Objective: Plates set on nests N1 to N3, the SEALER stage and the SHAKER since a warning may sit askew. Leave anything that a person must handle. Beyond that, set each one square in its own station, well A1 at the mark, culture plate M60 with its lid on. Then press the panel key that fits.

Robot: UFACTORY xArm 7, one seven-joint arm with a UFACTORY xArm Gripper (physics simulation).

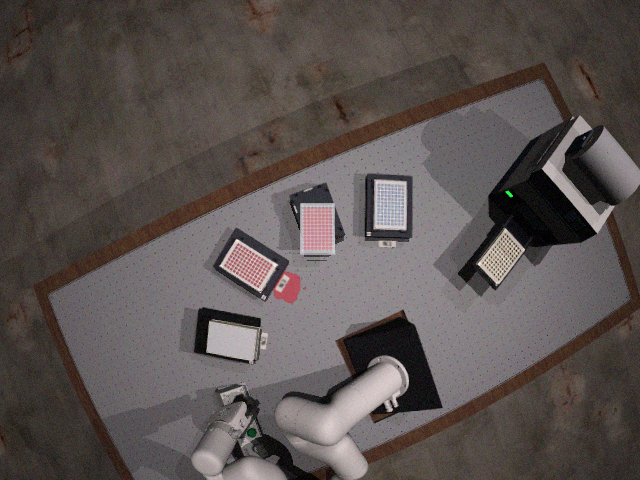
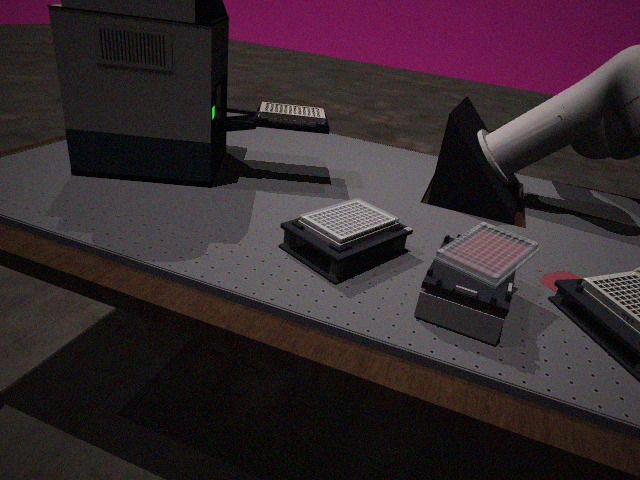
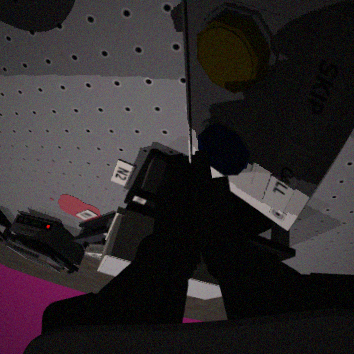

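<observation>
My gripper (image 3: 194, 175) is shut and empty, its tips beside the dark blue key (image 3: 223, 149) of the panel (image 1: 232, 392) (image 3: 300, 135); contact cannot be told. A yellow key (image 3: 230, 55) and the words CALL and SKIP also show there. The white-topped plate (image 1: 233, 339) (image 3: 115, 266) sits toward one side of nest N2. A red-welled plate (image 1: 250, 264) (image 2: 617, 289) is on the nest beside a red spill (image 1: 291, 288) (image 2: 558, 280) (image 3: 75, 202). A blue-welled plate (image 1: 390, 204) (image 2: 351, 219) looks square in its nest. A lidded pink plate (image 1: 317, 227) (image 2: 488, 250) sits skewed and tilted on the shaker. A cream plate (image 1: 500, 256) (image 2: 292, 111) is on the sealer stage.
The tall sealer (image 1: 522, 206) (image 2: 139, 103) shows a green light. The shaker (image 2: 460, 315) (image 3: 47, 240) shows a red light. A green key (image 1: 251, 432) shows beside the arm. The black arm base (image 1: 413, 361) (image 2: 460, 170) stands near the table edge.
</observation>
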